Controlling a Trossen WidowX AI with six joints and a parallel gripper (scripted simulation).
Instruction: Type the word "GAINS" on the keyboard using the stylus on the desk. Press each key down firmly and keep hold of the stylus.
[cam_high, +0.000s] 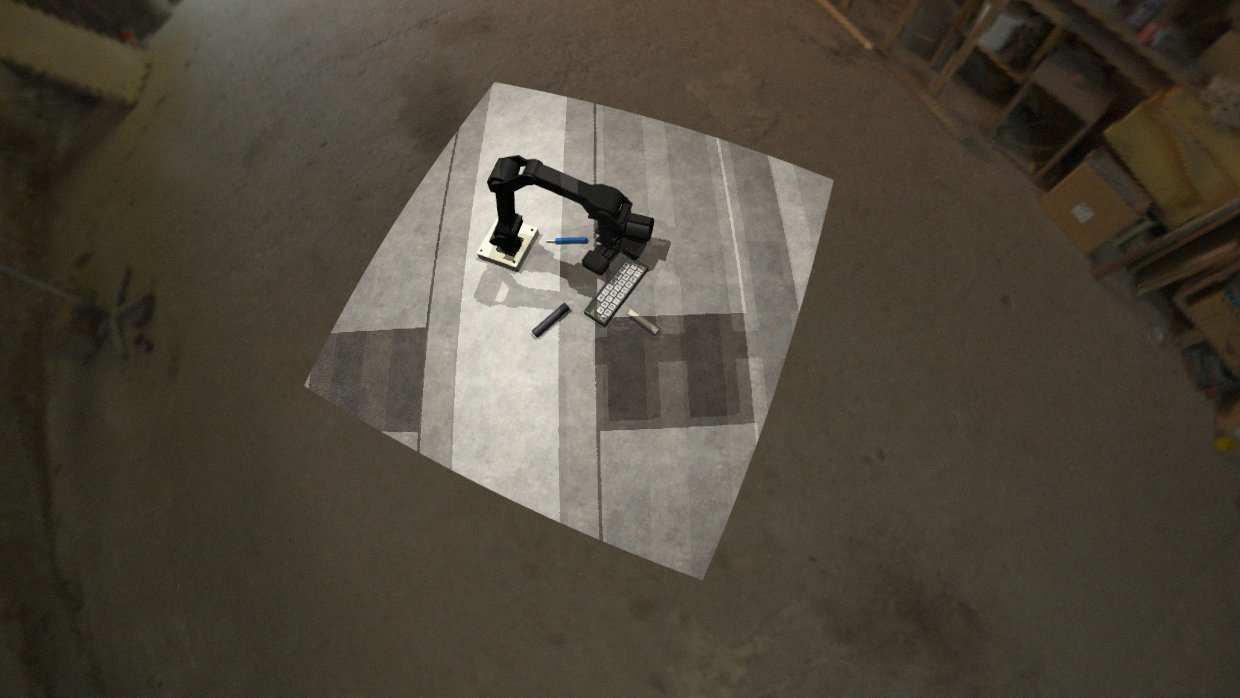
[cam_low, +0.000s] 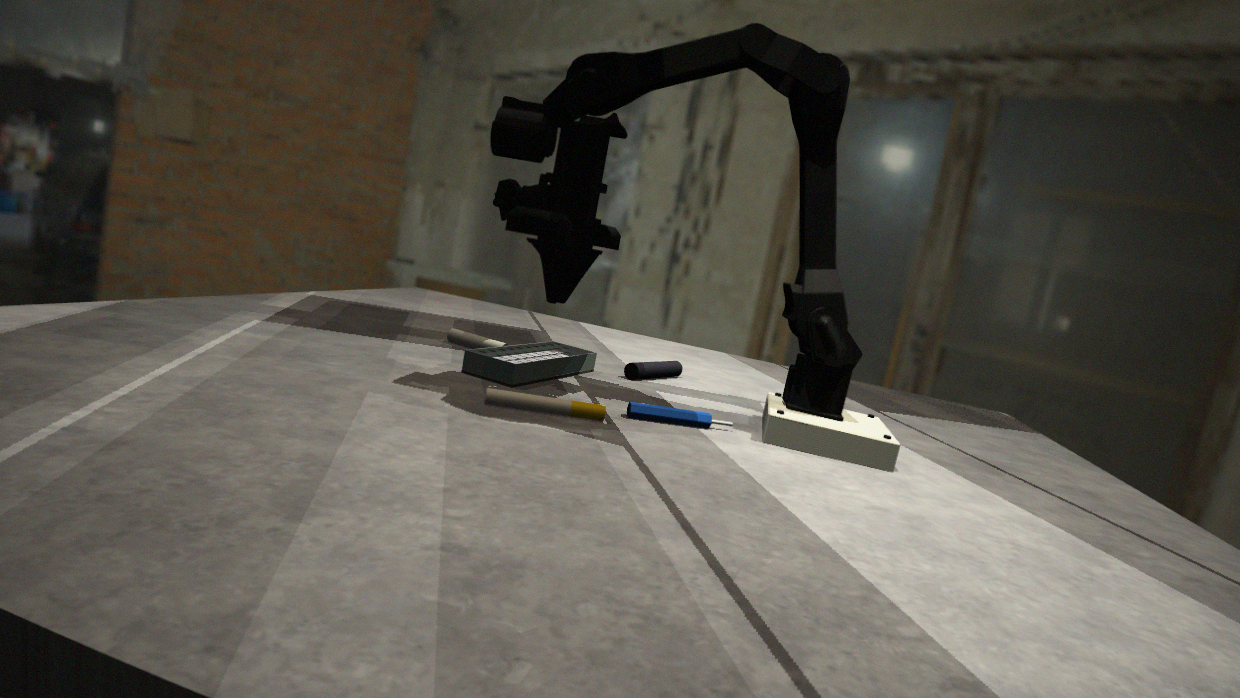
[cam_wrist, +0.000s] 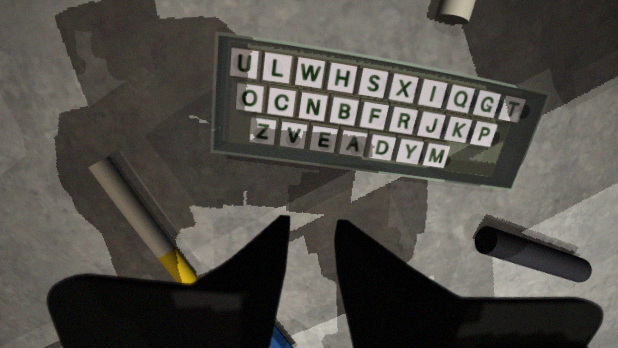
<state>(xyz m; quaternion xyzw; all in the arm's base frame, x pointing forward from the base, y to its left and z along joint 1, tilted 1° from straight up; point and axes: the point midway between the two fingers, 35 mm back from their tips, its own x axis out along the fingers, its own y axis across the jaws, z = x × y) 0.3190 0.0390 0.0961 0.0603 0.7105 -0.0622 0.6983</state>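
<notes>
The blue stylus is 19 cm behind my gripper tip, 4 cm to the left of it and 9 cm below it. From my gripper tip the other things lie so: stylus tip: 22 cm behind, 2 cm to the left, 9 cm below; black cylinder: 10 cm behind, 20 cm to the right, 9 cm below; cream cylinder: 13 cm ahead, 11 cm to the right, 9 cm below.
</notes>
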